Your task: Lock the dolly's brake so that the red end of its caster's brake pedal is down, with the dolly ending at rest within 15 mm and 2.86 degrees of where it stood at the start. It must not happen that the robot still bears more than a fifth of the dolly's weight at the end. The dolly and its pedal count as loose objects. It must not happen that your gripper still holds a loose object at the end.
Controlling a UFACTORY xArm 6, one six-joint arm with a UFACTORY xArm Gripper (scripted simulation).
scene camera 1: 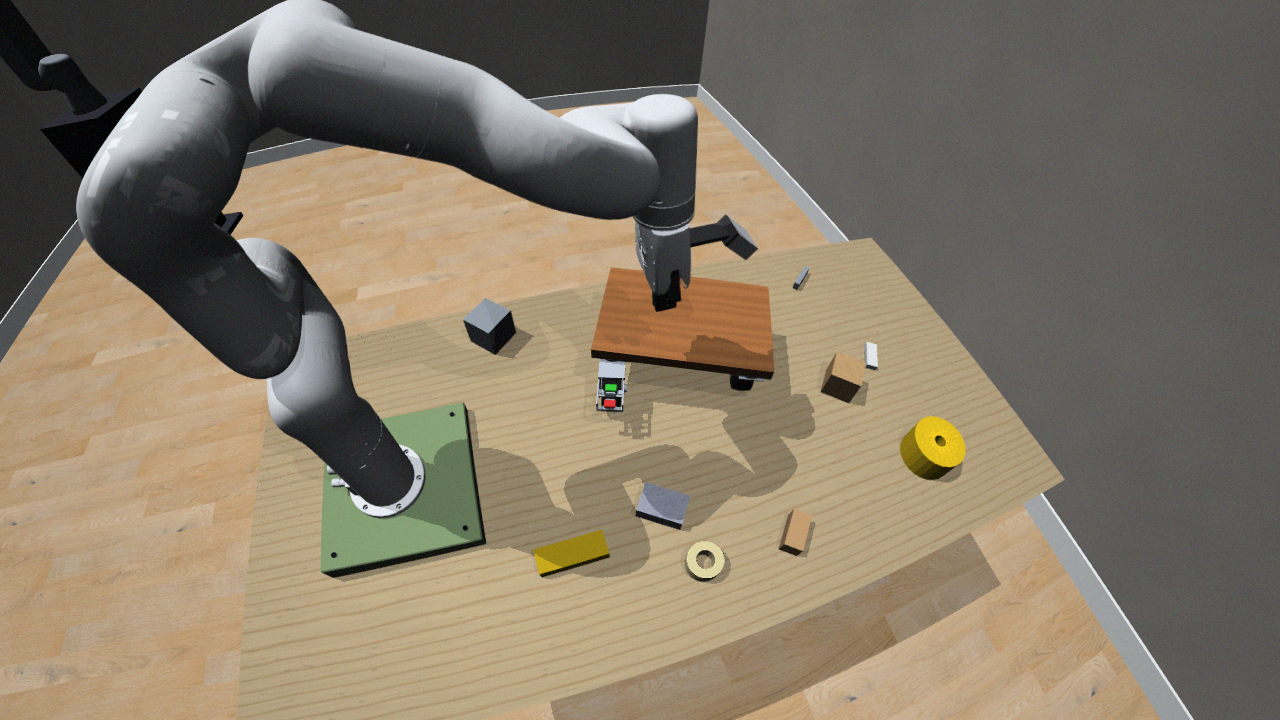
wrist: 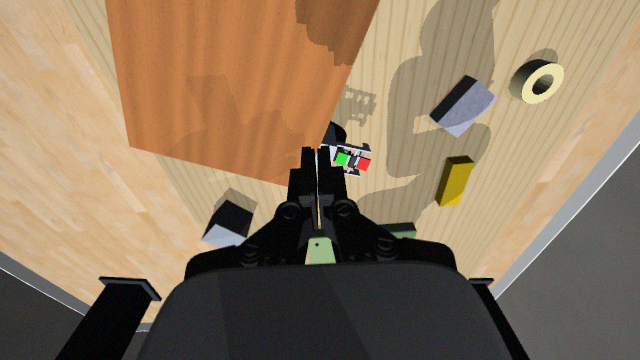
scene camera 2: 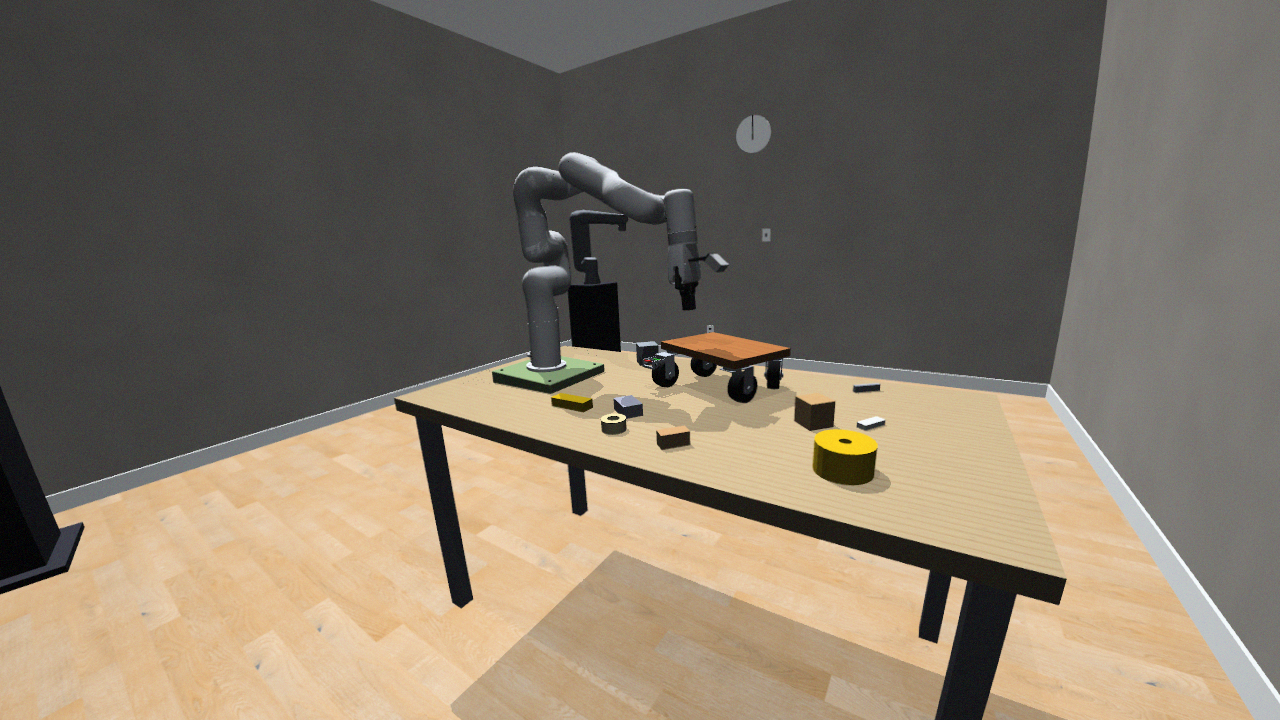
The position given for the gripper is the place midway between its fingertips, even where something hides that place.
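Note:
Gripper (scene camera 1: 664, 306). Yellow bar (scene camera 1: 575, 552), (wrist: 456, 172). Grey block (scene camera 1: 657, 504), (wrist: 469, 99). Yellow cylinder (scene camera 2: 834, 459), (scene camera 1: 921, 451), out of frame in the wrist view. Grey cube (scene camera 1: 489, 325).

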